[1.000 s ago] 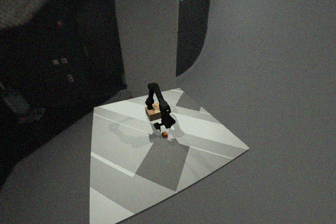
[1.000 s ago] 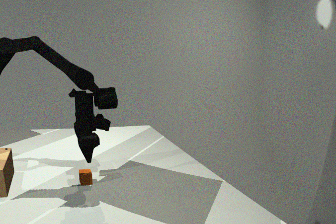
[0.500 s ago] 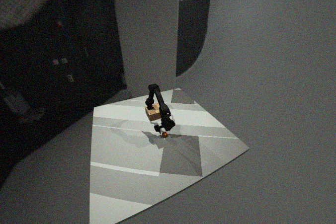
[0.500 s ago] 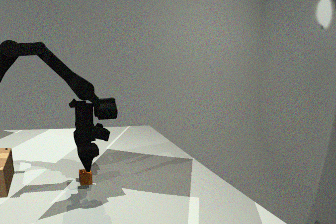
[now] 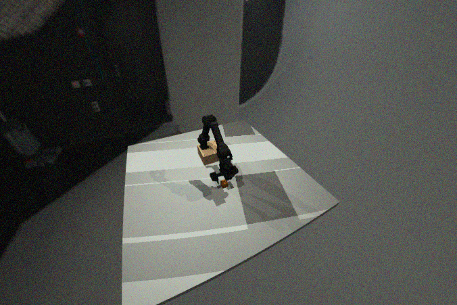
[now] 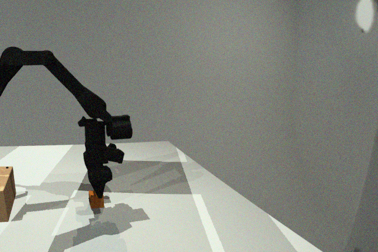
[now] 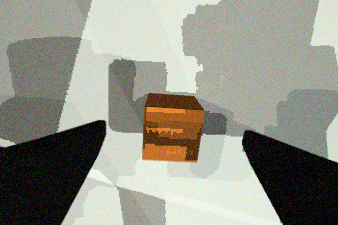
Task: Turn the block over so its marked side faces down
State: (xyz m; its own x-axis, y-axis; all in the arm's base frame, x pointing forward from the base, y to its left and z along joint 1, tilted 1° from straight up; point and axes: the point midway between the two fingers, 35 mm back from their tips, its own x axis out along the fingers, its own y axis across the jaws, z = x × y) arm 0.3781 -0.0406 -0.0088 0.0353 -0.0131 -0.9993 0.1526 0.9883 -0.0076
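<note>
The block is 30 mm below my gripper tip and 20 mm behind it.
</note>
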